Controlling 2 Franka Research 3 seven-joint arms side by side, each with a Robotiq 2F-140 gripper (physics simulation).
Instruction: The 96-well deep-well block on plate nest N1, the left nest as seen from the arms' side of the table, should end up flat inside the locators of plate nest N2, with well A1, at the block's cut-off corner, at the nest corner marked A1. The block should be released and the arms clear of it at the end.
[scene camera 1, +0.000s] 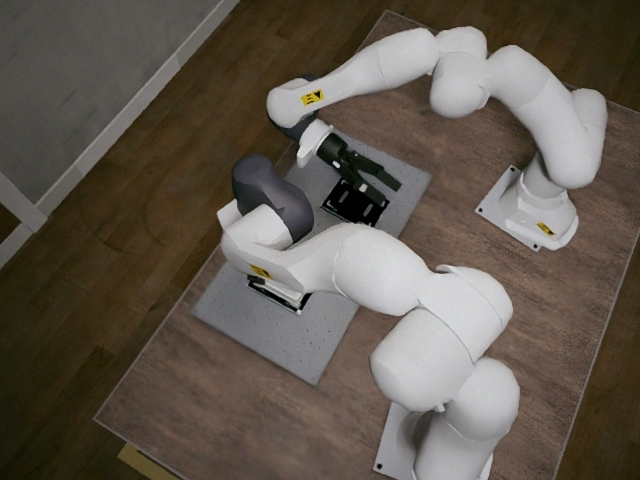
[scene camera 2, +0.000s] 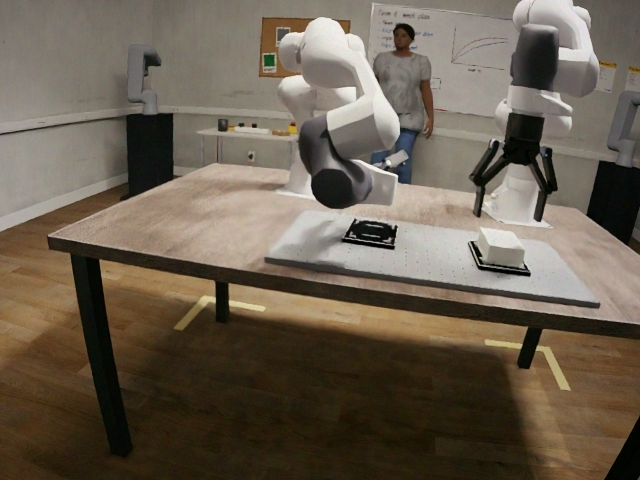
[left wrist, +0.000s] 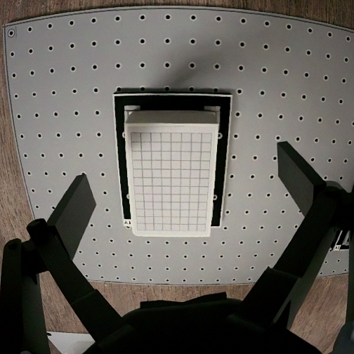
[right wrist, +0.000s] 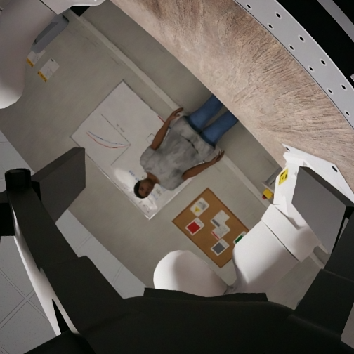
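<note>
The white deep-well block (scene camera 1: 278, 289) (scene camera 2: 500, 248) (left wrist: 171, 180) sits on the black nest N1 (scene camera 2: 497, 267) (left wrist: 119, 150). The A1 label of N1 is at its lower-left corner in the left wrist view; the block's cut-off corner is hard to make out. Nest N2 (scene camera 1: 349, 210) (scene camera 2: 369, 244) is empty; its A1 corner shows at the right edge of the left wrist view. My left gripper (scene camera 2: 508, 213) (left wrist: 182, 174) is open, pointing down above the block, fingers wide to either side. My right gripper (scene camera 1: 388, 191) (right wrist: 191, 176) is open and empty, tilted above N2.
Both nests stand on a grey perforated plate (scene camera 1: 330, 330) (scene camera 2: 434, 273) (left wrist: 275, 200) on the wooden table (scene camera 1: 248, 403) (scene camera 2: 170, 227). In scene camera 1 the left arm (scene camera 1: 382, 268) passes over the plate between the nests and partly hides N1. The right arm (scene camera 1: 361, 67) reaches in beyond N2.
</note>
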